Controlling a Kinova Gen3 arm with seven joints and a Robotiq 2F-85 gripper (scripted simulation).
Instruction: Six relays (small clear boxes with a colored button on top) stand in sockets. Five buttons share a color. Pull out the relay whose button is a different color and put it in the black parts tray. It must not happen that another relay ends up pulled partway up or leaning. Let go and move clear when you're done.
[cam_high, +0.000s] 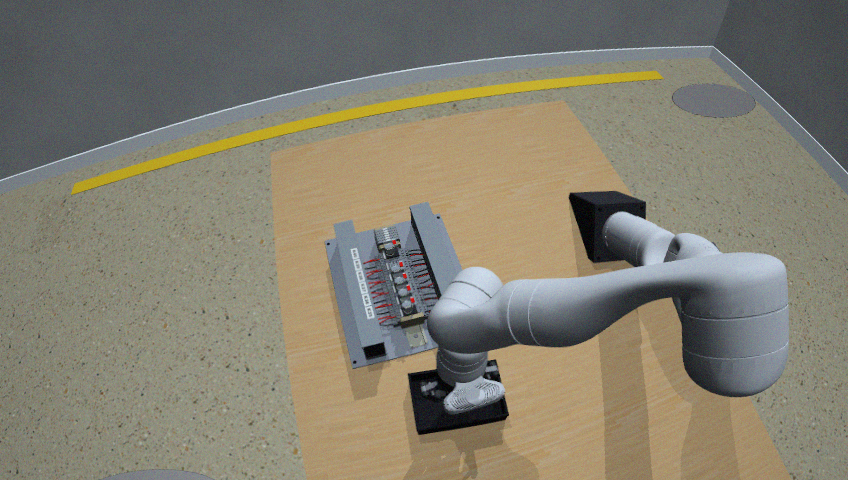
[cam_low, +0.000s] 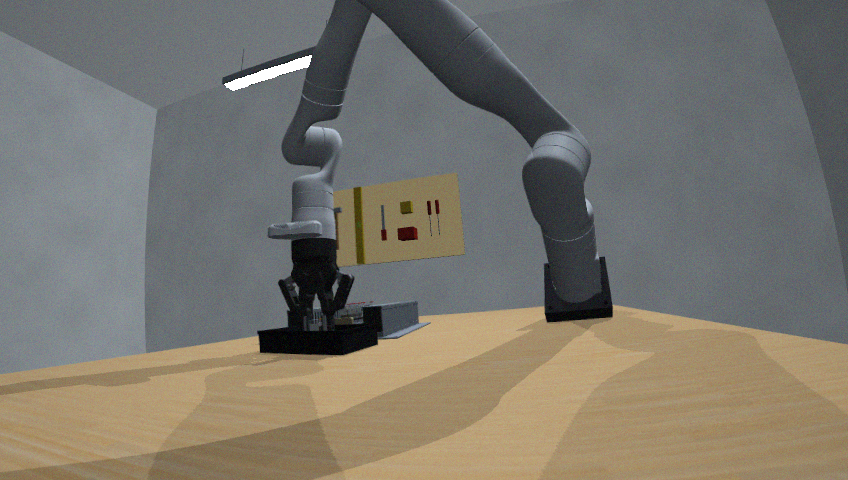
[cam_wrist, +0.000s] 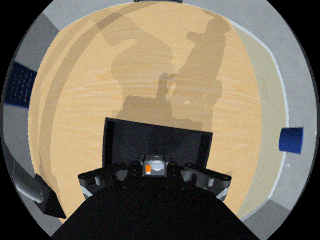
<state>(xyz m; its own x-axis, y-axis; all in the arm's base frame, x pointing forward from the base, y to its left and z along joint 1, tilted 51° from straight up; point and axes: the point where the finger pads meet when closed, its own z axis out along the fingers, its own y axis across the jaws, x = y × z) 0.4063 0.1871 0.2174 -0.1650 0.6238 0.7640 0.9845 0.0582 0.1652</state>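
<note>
My gripper is now 2 cm above the black parts tray.
</note>
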